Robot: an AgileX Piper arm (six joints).
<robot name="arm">
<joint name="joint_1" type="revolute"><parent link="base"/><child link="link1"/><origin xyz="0.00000 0.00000 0.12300"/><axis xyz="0 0 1"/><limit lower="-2.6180" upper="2.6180"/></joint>
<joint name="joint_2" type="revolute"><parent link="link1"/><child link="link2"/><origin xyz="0.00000 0.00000 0.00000"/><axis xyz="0 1 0"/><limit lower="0.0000" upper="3.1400"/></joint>
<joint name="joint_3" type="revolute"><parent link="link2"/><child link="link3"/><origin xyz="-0.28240 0.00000 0.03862"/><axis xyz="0 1 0"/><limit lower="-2.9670" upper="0.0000"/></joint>
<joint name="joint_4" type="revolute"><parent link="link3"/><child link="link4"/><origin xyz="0.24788 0.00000 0.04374"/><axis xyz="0.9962 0 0.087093"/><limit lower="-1.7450" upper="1.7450"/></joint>
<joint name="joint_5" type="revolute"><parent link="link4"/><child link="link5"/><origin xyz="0.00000 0.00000 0.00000"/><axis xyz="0 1 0"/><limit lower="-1.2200" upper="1.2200"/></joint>
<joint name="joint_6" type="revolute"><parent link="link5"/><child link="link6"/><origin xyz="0.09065 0.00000 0.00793"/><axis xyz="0.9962 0 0.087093"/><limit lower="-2.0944" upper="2.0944"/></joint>
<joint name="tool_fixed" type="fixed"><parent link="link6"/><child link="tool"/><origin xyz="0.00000 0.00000 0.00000" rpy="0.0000 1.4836 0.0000"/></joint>
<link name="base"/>
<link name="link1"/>
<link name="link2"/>
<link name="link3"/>
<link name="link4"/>
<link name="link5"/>
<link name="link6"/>
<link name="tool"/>
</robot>
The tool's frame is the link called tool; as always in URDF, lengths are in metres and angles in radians.
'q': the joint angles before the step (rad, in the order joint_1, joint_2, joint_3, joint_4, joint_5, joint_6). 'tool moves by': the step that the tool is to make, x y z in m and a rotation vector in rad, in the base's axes. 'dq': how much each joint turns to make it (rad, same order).
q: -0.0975 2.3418 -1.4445 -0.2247 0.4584 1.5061
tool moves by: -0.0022 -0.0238 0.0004 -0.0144 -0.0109 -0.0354
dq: -0.0527 0.0002 0.0000 -0.0225 -0.0130 0.0012
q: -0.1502 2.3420 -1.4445 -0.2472 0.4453 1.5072
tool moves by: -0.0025 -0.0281 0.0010 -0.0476 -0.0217 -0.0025
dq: -0.0590 0.0010 -0.0002 -0.0730 -0.0316 0.0027
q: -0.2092 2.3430 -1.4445 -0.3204 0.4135 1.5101
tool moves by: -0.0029 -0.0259 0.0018 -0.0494 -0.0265 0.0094
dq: -0.0549 0.0000 -0.0001 -0.0754 -0.0398 0.0000
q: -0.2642 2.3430 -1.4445 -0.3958 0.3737 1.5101
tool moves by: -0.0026 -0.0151 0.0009 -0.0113 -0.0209 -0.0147
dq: -0.0345 0.0000 0.0001 -0.0179 -0.0254 0.0001
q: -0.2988 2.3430 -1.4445 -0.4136 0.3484 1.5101
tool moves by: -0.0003 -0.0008 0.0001 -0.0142 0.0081 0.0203
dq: -0.0008 -0.0001 0.0001 -0.0149 0.0021 -0.0121
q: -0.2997 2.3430 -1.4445 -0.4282 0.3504 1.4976
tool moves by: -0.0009 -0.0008 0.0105 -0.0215 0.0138 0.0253
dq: 0.0000 -0.0254 0.0003 -0.0006 0.0290 -0.0371
